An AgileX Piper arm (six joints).
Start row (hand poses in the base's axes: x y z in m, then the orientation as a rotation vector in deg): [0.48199, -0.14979, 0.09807, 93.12, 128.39, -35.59]
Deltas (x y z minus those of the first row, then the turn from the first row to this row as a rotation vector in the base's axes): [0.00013, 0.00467, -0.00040, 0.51, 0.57, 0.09]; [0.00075, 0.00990, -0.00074, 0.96, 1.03, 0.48]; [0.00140, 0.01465, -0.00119, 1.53, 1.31, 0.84]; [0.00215, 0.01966, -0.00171, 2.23, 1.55, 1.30]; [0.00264, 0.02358, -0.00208, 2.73, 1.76, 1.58]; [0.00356, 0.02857, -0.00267, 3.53, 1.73, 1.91]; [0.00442, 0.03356, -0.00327, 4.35, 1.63, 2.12]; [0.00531, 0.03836, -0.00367, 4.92, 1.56, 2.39]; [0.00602, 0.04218, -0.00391, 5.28, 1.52, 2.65]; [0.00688, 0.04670, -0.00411, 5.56, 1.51, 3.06]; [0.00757, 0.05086, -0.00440, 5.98, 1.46, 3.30]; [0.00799, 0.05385, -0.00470, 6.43, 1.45, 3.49]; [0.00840, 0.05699, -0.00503, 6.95, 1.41, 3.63]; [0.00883, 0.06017, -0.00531, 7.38, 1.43, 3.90]
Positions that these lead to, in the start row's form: [0.48212, -0.14512, 0.09767, 93.28, 129.19, -35.59]; [0.48274, -0.13989, 0.09733, 93.03, 130.08, -35.46]; [0.48339, -0.13514, 0.09688, 92.86, 130.90, -35.04]; [0.48414, -0.13013, 0.09636, 92.63, 131.85, -34.43]; [0.48463, -0.12621, 0.09599, 92.52, 132.51, -34.03]; [0.48555, -0.12122, 0.09540, 92.48, 133.24, -33.08]; [0.48641, -0.11623, 0.09480, 92.58, 133.84, -32.06]; [0.48730, -0.11143, 0.09440, 92.50, 134.34, -31.32]; [0.48801, -0.10761, 0.09416, 92.33, 134.72, -30.83]; [0.48887, -0.10309, 0.09396, 91.94, 135.16, -30.42]; [0.48956, -0.09893, 0.09367, 91.82, 135.55, -29.86]; [0.48998, -0.09594, 0.09337, 91.78, 135.96, -29.31]; [0.49039, -0.09280, 0.09304, 91.83, 136.35, -28.68]; [0.49082, -0.08962, 0.09276, 91.68, 136.82, -28.16]
